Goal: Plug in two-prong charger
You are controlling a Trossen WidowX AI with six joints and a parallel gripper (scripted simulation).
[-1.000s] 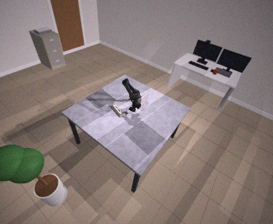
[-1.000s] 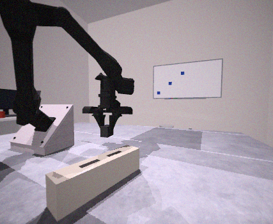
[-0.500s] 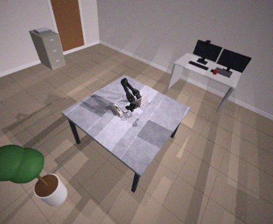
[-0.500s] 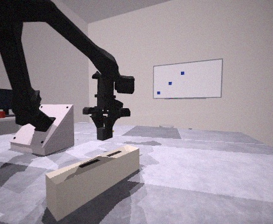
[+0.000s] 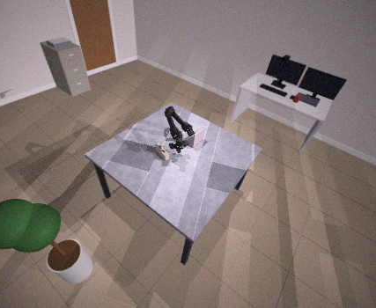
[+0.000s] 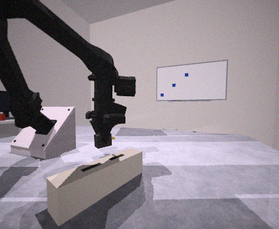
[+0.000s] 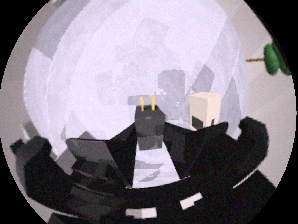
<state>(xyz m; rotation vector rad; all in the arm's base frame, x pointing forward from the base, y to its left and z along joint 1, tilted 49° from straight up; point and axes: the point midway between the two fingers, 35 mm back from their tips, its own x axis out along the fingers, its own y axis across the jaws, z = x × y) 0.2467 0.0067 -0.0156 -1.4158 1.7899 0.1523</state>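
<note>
The two-prong charger is 10 mm to the left of my gripper tip, 10 mm ahead of it and 10 mm above it.
</note>
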